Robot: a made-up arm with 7 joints. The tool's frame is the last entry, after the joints.
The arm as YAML. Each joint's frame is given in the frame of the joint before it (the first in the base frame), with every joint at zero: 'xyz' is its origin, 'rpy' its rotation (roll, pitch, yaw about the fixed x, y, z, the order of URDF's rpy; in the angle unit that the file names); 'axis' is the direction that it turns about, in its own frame. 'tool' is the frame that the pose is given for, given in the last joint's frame.
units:
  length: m
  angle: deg
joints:
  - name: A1
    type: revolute
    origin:
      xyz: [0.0, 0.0, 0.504]
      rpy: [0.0, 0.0, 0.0]
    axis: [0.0, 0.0, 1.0]
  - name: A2
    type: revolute
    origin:
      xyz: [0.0, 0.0, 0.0]
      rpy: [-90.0, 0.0, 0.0]
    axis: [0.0, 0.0, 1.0]
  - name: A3
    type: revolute
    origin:
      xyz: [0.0, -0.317, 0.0]
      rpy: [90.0, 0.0, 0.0]
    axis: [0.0, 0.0, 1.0]
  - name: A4
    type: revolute
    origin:
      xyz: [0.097, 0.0, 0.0]
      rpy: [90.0, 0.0, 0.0]
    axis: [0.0, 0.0, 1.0]
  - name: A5
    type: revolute
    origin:
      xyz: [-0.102, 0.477, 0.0]
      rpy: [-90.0, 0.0, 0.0]
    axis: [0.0, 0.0, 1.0]
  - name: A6
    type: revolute
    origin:
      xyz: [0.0, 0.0, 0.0]
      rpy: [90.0, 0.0, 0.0]
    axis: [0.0, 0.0, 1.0]
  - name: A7
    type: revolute
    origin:
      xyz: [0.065, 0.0, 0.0]
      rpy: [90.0, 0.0, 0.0]
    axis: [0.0, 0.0, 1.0]
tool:
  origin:
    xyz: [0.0, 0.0, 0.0]
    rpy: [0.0, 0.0, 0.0]
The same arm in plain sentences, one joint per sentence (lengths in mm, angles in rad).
The arm has seven revolute joints in a row. What follows holds with every joint at zero, and every direction is one of the base frame's. Joint 1 sits 504.0 mm along +z from the base frame's origin and turns about +z. Joint 2 sits at the same point as joint 1 and turns about +y. Joint 3 sits 317.0 mm along +z from joint 2 and turns about +z. Joint 4 sits 97.0 mm along +x from joint 3 and turns about -y. Joint 5 sits 102.0 mm along -x and 477.0 mm along +z from joint 4 and turns about +z. Joint 6 sits at the same point as joint 5 and turns about -y. Joint 7 sits 65.0 mm along +x from joint 6 and turns about -z. The tool frame, which is the frame that the pose is given for, sits at the same point as joint 7; its axes are the base frame's turned by roll 3.1416, pitch 0.0000 and yaw 0.0000 rad (as in URDF: about the fixed x, then y, then z).
